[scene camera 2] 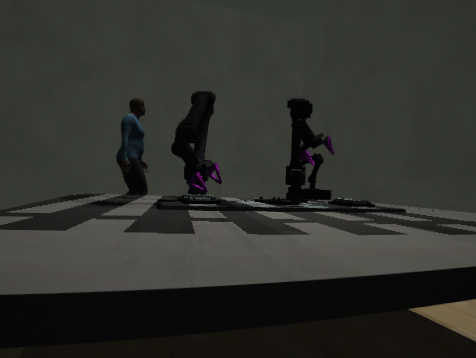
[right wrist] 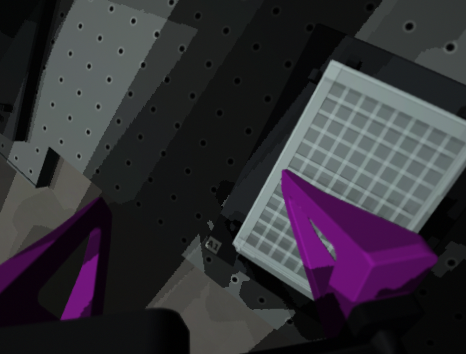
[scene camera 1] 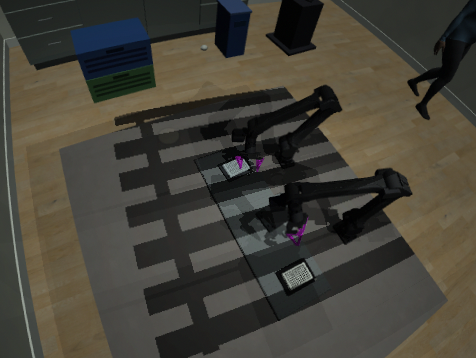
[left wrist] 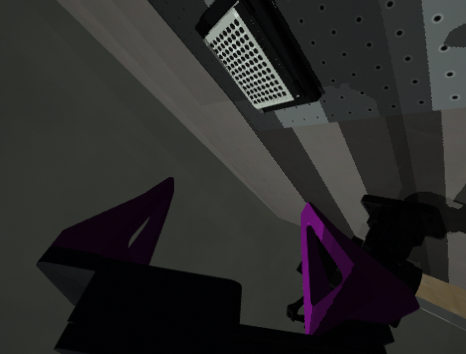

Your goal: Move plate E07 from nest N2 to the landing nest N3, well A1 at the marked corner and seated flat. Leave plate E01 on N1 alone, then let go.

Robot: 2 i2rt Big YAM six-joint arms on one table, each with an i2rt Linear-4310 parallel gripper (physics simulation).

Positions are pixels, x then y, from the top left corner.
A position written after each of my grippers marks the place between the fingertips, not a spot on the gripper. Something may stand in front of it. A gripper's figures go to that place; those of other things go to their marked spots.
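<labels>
A perforated rack (left wrist: 237,41) is there, 310 mm from the lens. My own left gripper (left wrist: 239,196) is 160 mm from the lens.
</labels>
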